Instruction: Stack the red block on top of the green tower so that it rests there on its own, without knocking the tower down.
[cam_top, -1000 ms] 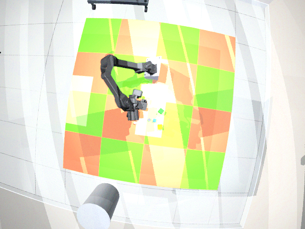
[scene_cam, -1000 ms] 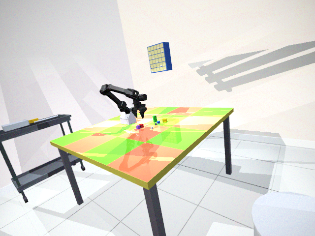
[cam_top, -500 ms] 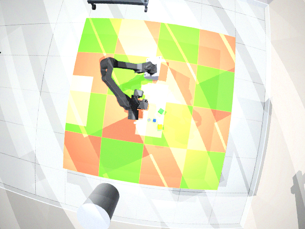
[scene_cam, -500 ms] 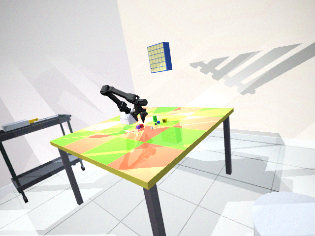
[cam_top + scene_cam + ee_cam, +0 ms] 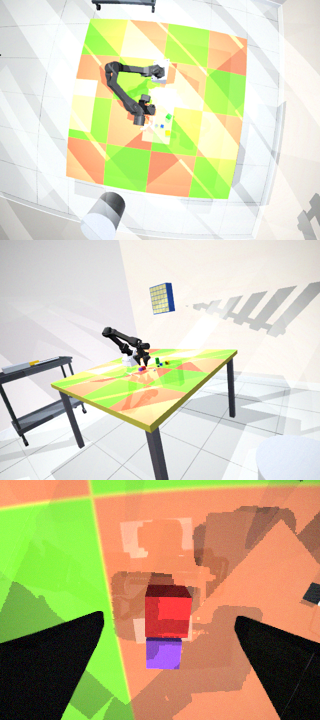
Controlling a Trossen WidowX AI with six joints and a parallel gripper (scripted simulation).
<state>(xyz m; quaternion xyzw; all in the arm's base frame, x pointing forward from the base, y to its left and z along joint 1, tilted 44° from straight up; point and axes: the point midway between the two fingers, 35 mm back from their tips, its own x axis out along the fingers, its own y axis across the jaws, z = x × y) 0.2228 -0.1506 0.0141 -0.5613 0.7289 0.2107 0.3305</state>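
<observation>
Now: the red block 2 cm below my gripper tip. Round my gripper tip: purple block: 3 cm to the right, 2 cm below, 1 cm behind; then yellow block: 16 cm to the left, 16 cm ahead, 2 cm below; then blue block: 12 cm to the left, 11 cm ahead, 2 cm below.
</observation>
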